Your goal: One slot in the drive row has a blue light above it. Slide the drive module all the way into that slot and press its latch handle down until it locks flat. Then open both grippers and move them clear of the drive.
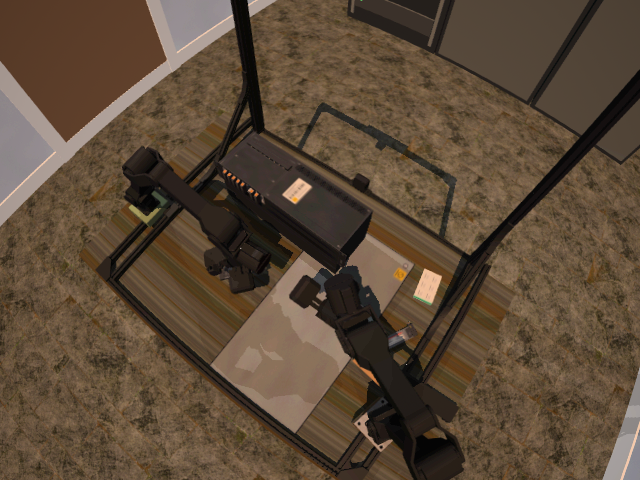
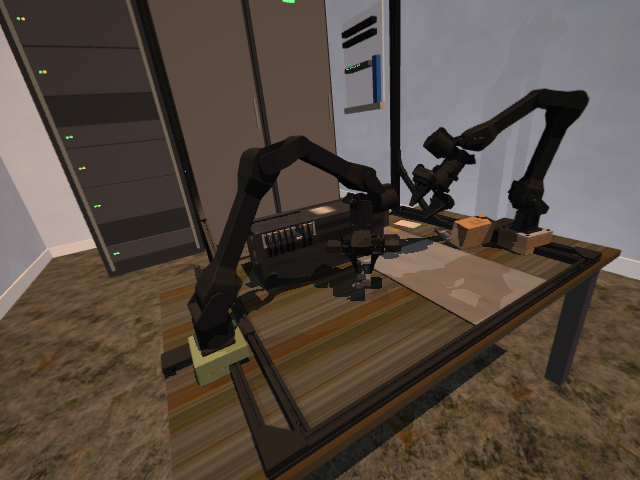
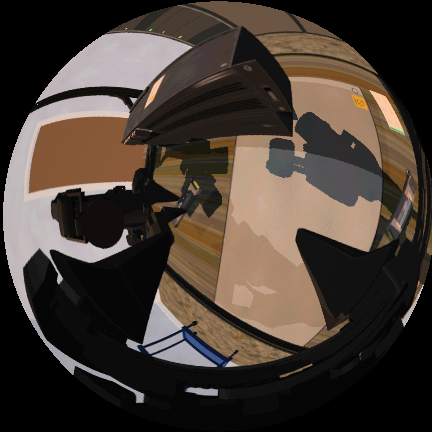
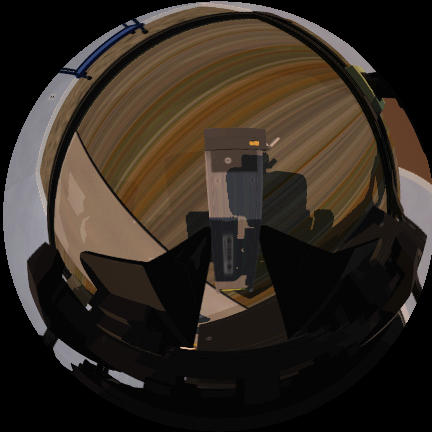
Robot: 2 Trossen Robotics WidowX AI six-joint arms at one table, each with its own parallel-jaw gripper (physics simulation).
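Frame: origin at the left arm's base, x ahead, y left, z up, level; millimetres.
Where they show: left gripper, between the fingertips: [image 1: 310,297] [image 2: 417,212] [image 3: 235,236]; right gripper, between the fingertips: [image 1: 242,268] [image 2: 364,272] [image 3: 181,204] [image 4: 235,232]; left arm's base, origin of its link: [image 1: 381,424] [image 2: 525,229]; right arm's base, origin of its link: [image 1: 147,204] [image 2: 216,340].
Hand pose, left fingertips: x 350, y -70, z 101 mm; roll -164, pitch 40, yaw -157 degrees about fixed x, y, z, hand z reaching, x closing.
Each offset is from my left fingertips to the top centre of the thing. Level surfaces: height alone.
My right gripper [image 2: 365,268] [image 4: 235,232] is shut on the drive module @[218 mm ahead, 70 mm left, 109 mm down] [image 4: 235,201] [image 3: 189,193], a narrow grey and black slab with a small latch handle at its far end. It holds the module a little above the wooden table, in front of the black drive chassis @[272 mm ahead, 164 mm right, 13 mm up] [image 1: 294,205] [image 2: 290,238] [image 3: 209,88]. The drive row @[386 mm ahead, 137 mm right, 19 mm up] [image 1: 242,183] [image 2: 290,236] shows orange lights; I cannot make out a blue light. My left gripper [image 2: 427,200] [image 3: 235,236] is open and empty. It hangs above the grey mat @[160 mm down] [image 1: 285,352] near the chassis's right end.
A white card @[174 mm back, 310 mm right, 161 mm down] [image 1: 428,286] [image 2: 408,223] [image 3: 388,109] lies right of the mat. A small tool @[209 mm back, 124 mm right, 153 mm down] [image 1: 401,335] lies by the left arm. An orange block @[236 mm back, 23 mm right, 73 mm down] [image 2: 472,230] stands near the left arm's base. Black frame posts [image 1: 247,62] edge the table.
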